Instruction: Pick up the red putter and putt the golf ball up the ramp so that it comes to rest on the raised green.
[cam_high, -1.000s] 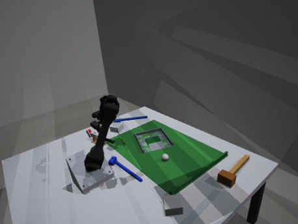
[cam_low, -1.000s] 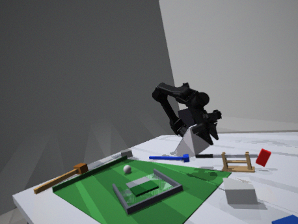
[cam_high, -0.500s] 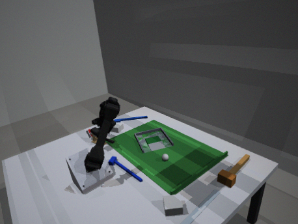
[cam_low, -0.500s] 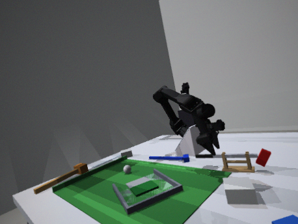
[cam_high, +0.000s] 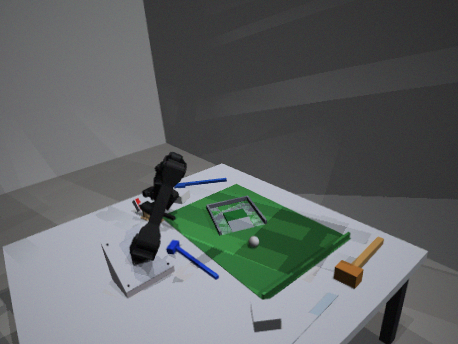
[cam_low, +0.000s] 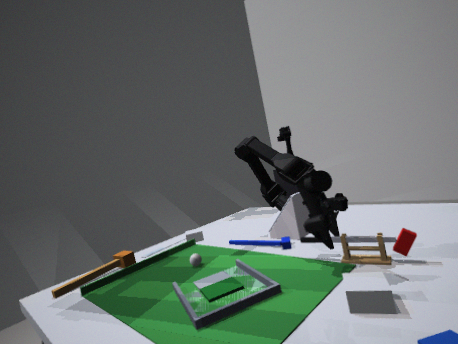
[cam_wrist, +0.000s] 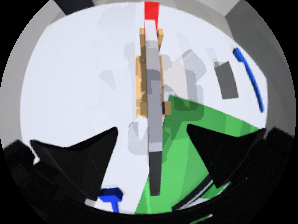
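Right now the red putter is 20 mm behind my gripper tip, 50 mm to the left of it and 10 mm above it. Round my gripper tip: wooden rack: 30 mm behind, 70 mm to the left, 20 mm below; then green mat: 300 mm ahead, 270 mm to the right, 50 mm below; then blue mallet: 330 mm to the right, 40 mm below.
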